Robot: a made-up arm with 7 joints.
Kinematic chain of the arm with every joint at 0, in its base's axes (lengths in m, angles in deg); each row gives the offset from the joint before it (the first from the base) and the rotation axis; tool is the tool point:
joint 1: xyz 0 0 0.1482 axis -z
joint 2: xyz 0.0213 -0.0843 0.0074 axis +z
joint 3: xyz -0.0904 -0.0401 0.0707 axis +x
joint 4: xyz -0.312 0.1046 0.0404 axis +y
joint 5: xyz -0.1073 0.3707 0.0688 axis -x
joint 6: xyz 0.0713 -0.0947 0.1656 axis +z
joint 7: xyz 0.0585 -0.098 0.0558 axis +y
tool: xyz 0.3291 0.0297 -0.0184
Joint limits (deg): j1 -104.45..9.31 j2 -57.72..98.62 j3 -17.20..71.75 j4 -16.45..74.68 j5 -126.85..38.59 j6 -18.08..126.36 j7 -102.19..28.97
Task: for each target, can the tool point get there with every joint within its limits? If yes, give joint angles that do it. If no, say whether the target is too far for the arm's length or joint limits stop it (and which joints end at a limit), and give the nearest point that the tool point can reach.
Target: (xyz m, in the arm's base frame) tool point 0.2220 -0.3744 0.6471
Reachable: yes | joints -55.14 70.99 12.03 9.37 -94.77 96.90 -5.96
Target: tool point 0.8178 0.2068 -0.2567
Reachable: no: joint limits stop it (at a limit: joint 1, joint 2, joint 3, joint 5, joint 6) | nearest point 0.7692 0.1614 -0.1785 | short by 0.103 m
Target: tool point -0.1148 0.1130 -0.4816
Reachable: no: joint limits stop it (at a limit: joint 3, joint 5, joint 6) | nearest point -0.1688 0.1662 -0.2606 | short by 0.234 m
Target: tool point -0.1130 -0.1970 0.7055
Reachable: yes | joints -24.45 -28.26 30.30 -3.37 -26.12 4.84 -46.13
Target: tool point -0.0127 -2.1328 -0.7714
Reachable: no: too far | nearest point -0.0065 -1.0884 0.0915 | short by 1.355 m
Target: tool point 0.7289 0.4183 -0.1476
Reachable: no: joint limits stop it (at a limit: joint 1, joint 2, joint 3, joint 4, joint 5) | nearest point 0.6611 0.3795 -0.0689 | short by 0.111 m
